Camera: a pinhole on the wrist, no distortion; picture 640 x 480 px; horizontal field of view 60.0 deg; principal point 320.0 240.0 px. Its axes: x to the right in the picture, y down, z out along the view. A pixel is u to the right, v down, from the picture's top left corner.
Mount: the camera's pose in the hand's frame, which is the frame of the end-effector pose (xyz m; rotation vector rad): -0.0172 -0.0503 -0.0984 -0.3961 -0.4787 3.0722
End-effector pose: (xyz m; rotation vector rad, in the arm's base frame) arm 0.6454 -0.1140 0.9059 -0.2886 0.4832 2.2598
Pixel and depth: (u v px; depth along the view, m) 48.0 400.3 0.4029
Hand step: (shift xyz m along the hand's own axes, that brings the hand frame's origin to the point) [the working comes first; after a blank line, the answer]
In the camera's frame: -0.1977 0.1165 0.4029

0.0776 -0.2907 0.2866
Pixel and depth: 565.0 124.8 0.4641
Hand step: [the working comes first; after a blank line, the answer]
In the camera's frame: 0.2051 -0.0965 0.4641

-0.3343 -0.0875 0.3076
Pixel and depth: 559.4 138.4 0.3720
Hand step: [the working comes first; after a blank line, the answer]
In the camera's frame: 0.1607 -0.0682 0.3720

-0.2675 -0.0890 0.2252
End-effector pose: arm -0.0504 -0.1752 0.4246 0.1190 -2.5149 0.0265
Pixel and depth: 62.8 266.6 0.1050
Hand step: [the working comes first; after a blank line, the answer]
In the camera's frame: -0.0487 0.0050 0.1050

0.0040 -0.0887 0.0089
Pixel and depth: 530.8 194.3 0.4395
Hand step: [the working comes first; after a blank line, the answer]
In the camera's frame: 0.1672 -0.0362 0.4395

-0.2895 -0.1393 0.2762
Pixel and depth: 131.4 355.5 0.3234
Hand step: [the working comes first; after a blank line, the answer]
In the camera's frame: -0.1100 0.0674 0.3234

0.0110 -0.2161 0.2065
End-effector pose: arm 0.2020 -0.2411 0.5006 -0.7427 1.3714 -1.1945
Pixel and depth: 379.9 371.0 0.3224
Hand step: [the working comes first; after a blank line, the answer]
In the camera's frame: 0.0348 0.0762 0.3224

-0.1287 -0.2176 0.1672
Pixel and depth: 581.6 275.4 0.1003
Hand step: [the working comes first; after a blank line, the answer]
In the camera's frame: 0.0473 0.0064 0.1003

-0.0878 -0.0842 -0.0196
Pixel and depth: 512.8 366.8 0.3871
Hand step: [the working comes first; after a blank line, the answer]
In the camera's frame: 0.1347 0.0886 0.3871

-0.2411 -0.2441 0.1985
